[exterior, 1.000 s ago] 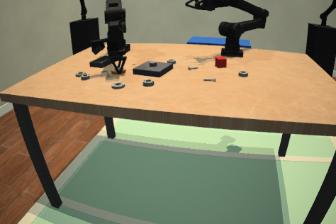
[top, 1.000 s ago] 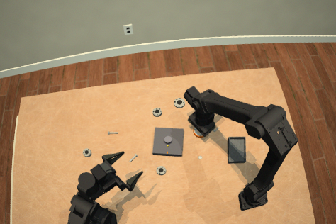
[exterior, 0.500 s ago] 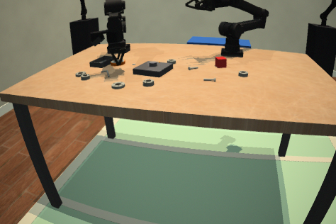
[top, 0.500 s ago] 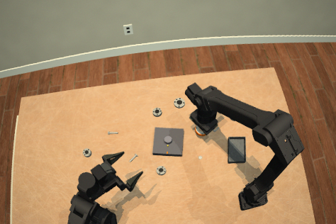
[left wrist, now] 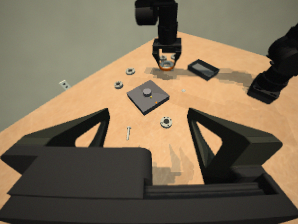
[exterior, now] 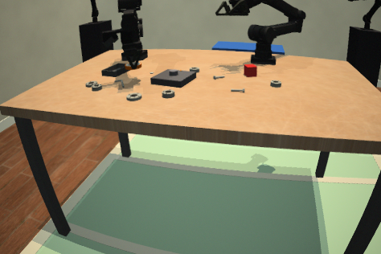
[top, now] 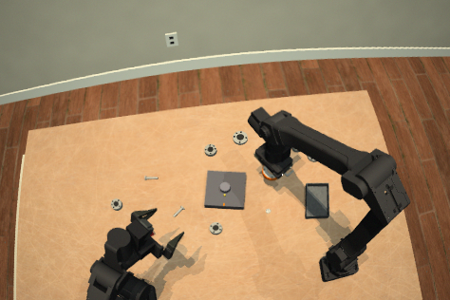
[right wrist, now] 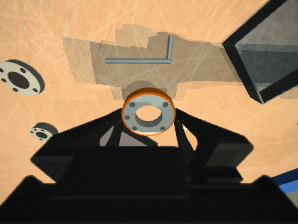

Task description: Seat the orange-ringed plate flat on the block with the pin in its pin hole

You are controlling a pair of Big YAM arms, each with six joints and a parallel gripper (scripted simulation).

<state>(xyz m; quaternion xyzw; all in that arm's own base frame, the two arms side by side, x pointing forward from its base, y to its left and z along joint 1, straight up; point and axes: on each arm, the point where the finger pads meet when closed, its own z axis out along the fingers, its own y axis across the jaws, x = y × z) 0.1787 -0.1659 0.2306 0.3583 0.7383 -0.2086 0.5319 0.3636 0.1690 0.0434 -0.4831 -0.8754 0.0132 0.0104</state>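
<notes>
The dark grey block lies 5 cm behind my right hand, 16 cm to the left of it and 5 cm below it. The rest, counted from my right hand: red cube: 13 cm behind, 43 cm to the left, 5 cm below; dark tray: 12 cm behind, 14 cm to the right, 6 cm below; l-shaped key: 2 cm ahead, 5 cm to the right, 6 cm below.
</notes>
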